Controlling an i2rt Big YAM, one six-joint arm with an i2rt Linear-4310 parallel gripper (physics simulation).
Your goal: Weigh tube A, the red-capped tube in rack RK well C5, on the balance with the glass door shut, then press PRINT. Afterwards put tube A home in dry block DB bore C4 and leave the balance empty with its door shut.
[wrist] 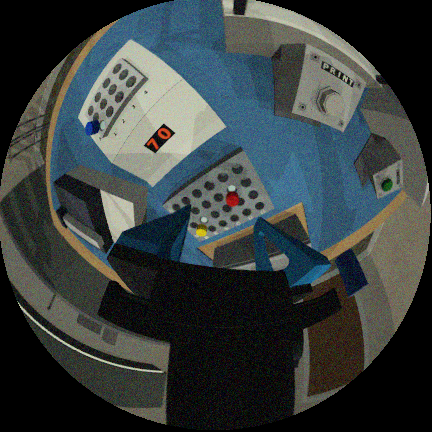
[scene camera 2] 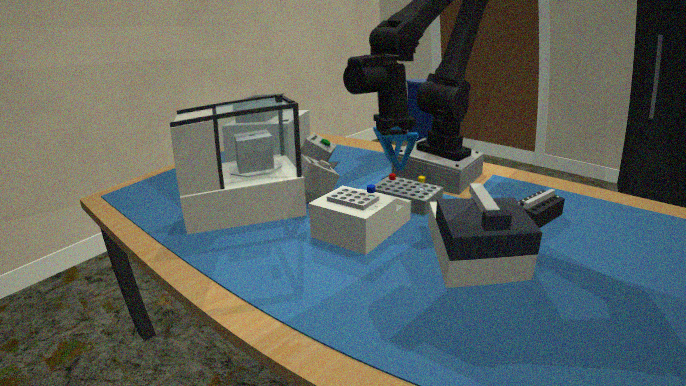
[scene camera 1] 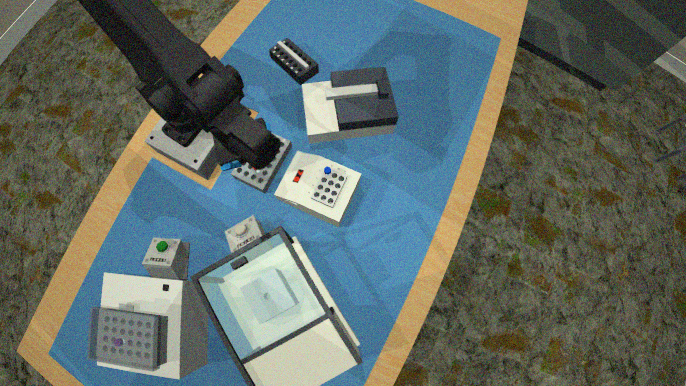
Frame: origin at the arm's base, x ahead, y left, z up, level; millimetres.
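Seen in the pictures: gripper, between the fingertips: [wrist: 224, 216] [scene camera 2: 396, 166]; arm's base, origin of its link: [scene camera 2: 444, 152] [scene camera 1: 190, 121].
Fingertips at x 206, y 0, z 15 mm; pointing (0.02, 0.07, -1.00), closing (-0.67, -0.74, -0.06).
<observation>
Offsets run from my fingertips to a thing's top centre. "*": to the spot under its first point.
Tube A's red cap {1 mm ahead, 9 mm right, 19 mm down} [scene camera 2: 392, 176] [wrist: 232, 199] stands upright in the grey rack RK {11 mm back, 19 mm left, 43 mm down} [scene camera 2: 420, 206] [wrist: 241, 157]. My gripper [scene camera 2: 398, 167] [wrist: 224, 216] is open and empty, pointing down, its fingertips just above the rack near the red cap. In scene camera 1 the arm hides most of this. The white dry block DB {136 mm ahead, 26 mm left, 3 mm down} [scene camera 1: 310, 162] [scene camera 2: 340, 225] [wrist: 190, 105] reads 70 and holds a blue-capped tube {146 mm ahead, 53 mm left, 14 mm up} [scene camera 1: 327, 170] [scene camera 2: 371, 188] [wrist: 92, 128] at a corner. The balance {185 mm ahead, 206 mm right, 149 mm up} [scene camera 1: 300, 350] [scene camera 2: 245, 205] has a block with a central hole inside; its glass looks shut. The PRINT box {60 mm ahead, 139 mm right, 2 mm up} [scene camera 1: 242, 232] [wrist: 330, 90] stands beside it.
A yellow-capped tube {23 mm back, 46 mm left, 19 mm down} [scene camera 2: 422, 179] [wrist: 201, 230] stands in the rack. A dark-lidded device {89 mm ahead, 230 mm left, 29 mm up} [scene camera 1: 367, 110] [scene camera 2: 490, 245], a black rack {108 mm back, 288 mm left, 25 mm down} [scene camera 1: 294, 60] [scene camera 2: 545, 212], a green-button box {14 mm back, 362 mm right, 117 mm up} [scene camera 1: 162, 255] [wrist: 387, 185] and a white machine {* 63 mm ahead, 349 mm right, 62 mm up} [scene camera 1: 172, 320] with a purple-capped tube {15 mm ahead, 412 mm right, 117 mm up} [scene camera 1: 118, 342] stand around.
</observation>
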